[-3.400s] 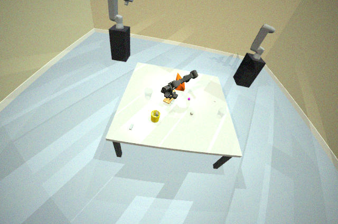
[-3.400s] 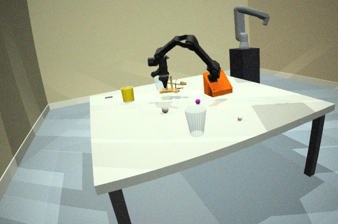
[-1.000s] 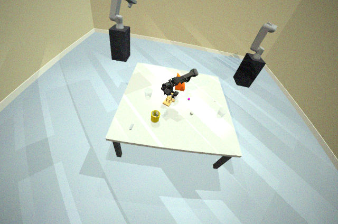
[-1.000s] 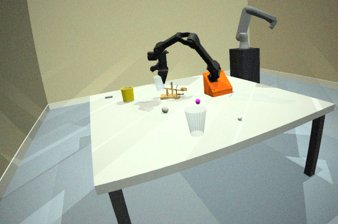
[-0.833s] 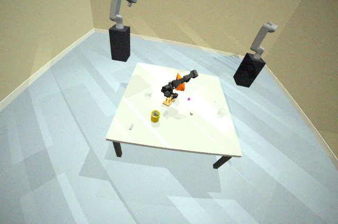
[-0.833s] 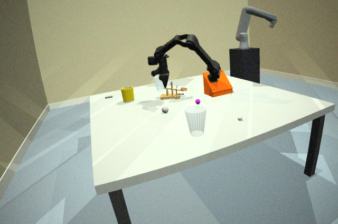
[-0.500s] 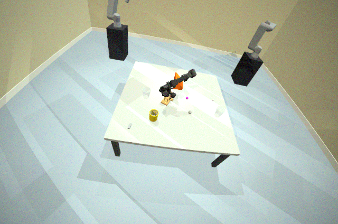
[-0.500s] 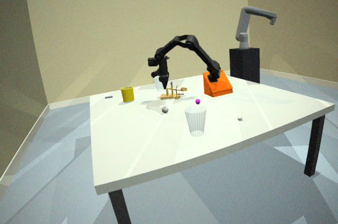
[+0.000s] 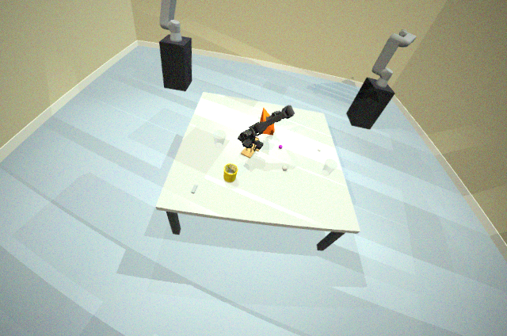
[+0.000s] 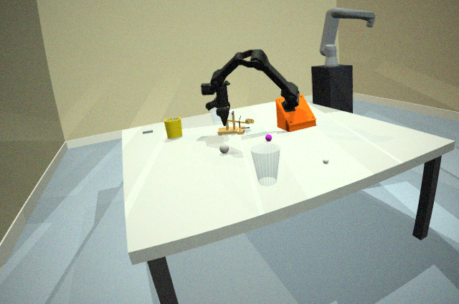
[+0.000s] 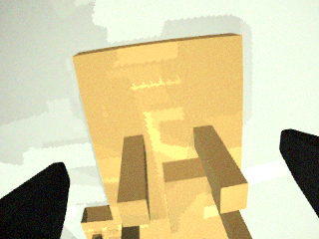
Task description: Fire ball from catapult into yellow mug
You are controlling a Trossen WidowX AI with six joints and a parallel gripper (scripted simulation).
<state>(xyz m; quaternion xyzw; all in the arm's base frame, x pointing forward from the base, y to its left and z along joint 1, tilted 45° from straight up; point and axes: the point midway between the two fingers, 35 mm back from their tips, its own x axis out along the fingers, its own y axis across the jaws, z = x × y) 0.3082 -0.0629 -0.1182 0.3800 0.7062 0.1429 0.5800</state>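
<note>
My gripper tip is 26 cm to the right of the purple ball, 12 cm past it and 3 cm above it. Round my gripper tip: grey ball 29 cm to the left, 11 cm ahead, 3 cm below; then wooden catapult 6 cm behind, 4 cm to the left; then yellow mug 26 cm ahead, 10 cm to the right, 2 cm below.
</note>
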